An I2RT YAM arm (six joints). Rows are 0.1 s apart.
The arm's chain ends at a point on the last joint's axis. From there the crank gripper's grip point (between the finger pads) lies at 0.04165 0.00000 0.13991 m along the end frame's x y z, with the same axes.
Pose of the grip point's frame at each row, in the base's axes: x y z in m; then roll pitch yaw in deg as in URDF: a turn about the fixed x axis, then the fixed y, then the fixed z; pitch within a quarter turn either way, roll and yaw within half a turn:
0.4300 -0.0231 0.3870 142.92 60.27 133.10
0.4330 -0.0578 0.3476 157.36 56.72 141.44
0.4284 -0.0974 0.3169 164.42 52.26 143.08
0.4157 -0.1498 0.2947 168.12 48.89 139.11
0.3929 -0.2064 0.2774 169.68 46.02 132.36
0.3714 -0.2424 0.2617 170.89 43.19 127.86
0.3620 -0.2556 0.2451 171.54 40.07 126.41
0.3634 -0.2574 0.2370 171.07 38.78 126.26
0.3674 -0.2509 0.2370 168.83 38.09 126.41
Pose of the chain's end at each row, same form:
0.3163 -0.0250 0.4785 142.92 60.27 133.10
0.3329 -0.0469 0.4533 157.36 56.72 141.44
0.3410 -0.0787 0.4323 164.42 52.26 143.08
0.3396 -0.1220 0.4161 168.12 48.89 139.11
0.3271 -0.1715 0.4030 169.68 46.02 132.36
0.3145 -0.2053 0.3909 170.89 43.19 127.86
0.3115 -0.2218 0.3778 171.54 40.07 126.41
0.3139 -0.2266 0.3708 171.07 38.78 126.26
0.3148 -0.2252 0.3707 168.83 38.09 126.41

